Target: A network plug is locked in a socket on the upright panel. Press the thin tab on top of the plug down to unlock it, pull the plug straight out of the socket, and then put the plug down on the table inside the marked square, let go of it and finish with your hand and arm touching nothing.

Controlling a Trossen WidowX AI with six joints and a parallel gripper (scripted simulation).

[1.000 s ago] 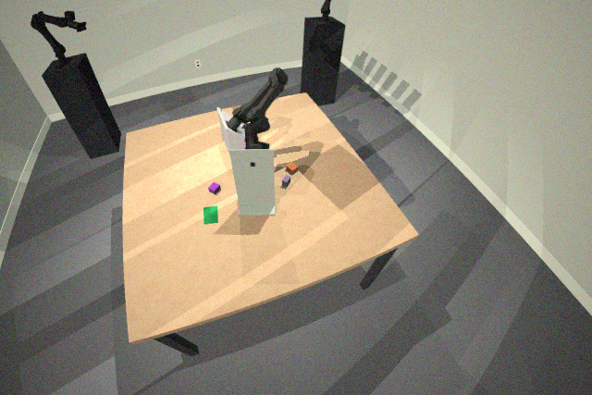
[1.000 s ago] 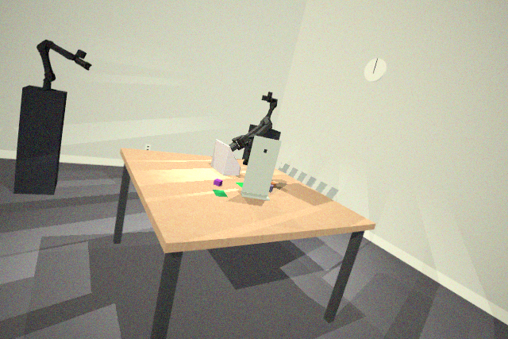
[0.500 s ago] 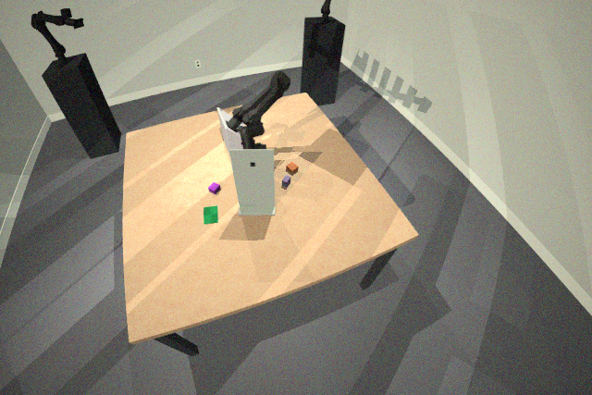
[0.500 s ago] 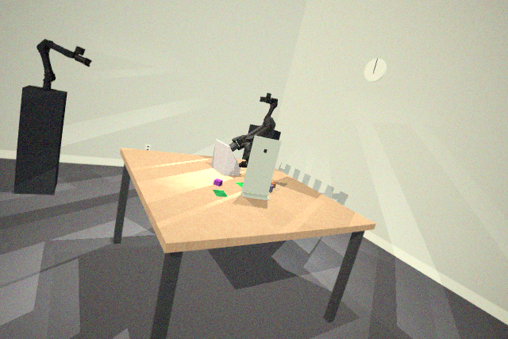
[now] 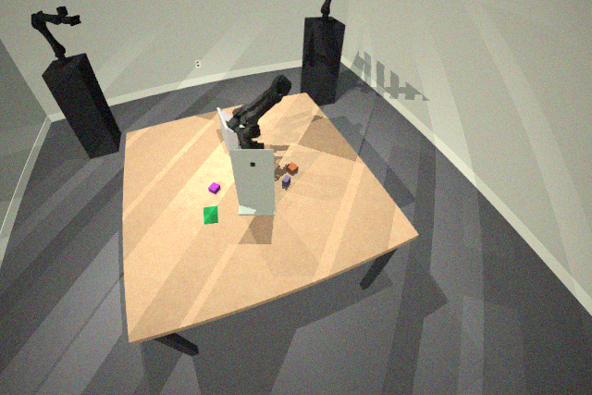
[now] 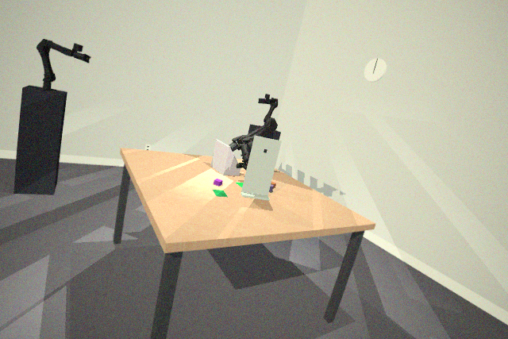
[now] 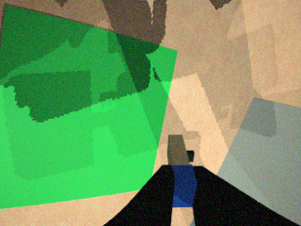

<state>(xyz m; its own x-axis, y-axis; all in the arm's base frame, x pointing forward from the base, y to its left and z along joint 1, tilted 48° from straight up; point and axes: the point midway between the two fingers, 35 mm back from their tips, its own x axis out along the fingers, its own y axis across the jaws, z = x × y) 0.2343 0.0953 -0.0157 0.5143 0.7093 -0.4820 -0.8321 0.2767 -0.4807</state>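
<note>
The green marked square lies 80 mm below my gripper tip and 10 mm behind it. Round my gripper tip: grey panel 160 mm ahead, 90 mm above, 40 mm to the right; then lilac block 140 mm to the left, 70 mm ahead, 60 mm below; then orange block 200 mm to the left, 70 mm below, 10 mm behind.
</note>
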